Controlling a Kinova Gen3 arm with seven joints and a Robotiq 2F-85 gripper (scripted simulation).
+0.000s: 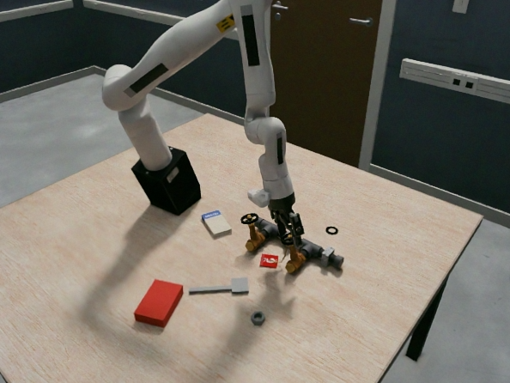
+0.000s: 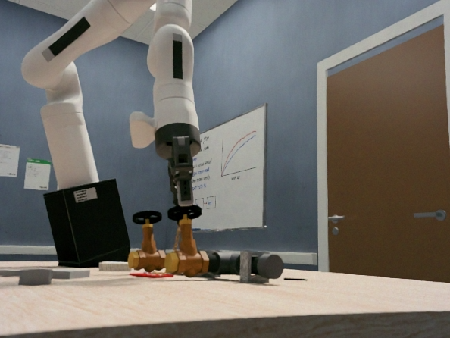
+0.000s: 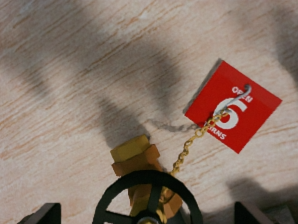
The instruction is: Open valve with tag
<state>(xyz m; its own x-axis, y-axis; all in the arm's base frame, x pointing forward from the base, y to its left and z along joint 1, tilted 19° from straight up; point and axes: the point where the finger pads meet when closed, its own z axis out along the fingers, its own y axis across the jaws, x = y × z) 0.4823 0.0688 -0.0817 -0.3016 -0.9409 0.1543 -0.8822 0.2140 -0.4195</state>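
Right now my hand is 100 mm above the red tag, 60 mm past it and 30 mm to the left of it. Round my hand: red block 350 mm to the right, 130 mm behind, 80 mm below; white card box 290 mm behind, 90 mm below, 30 mm to the right; grey t-shaped tool 190 mm to the right, 90 mm below, 60 mm behind.
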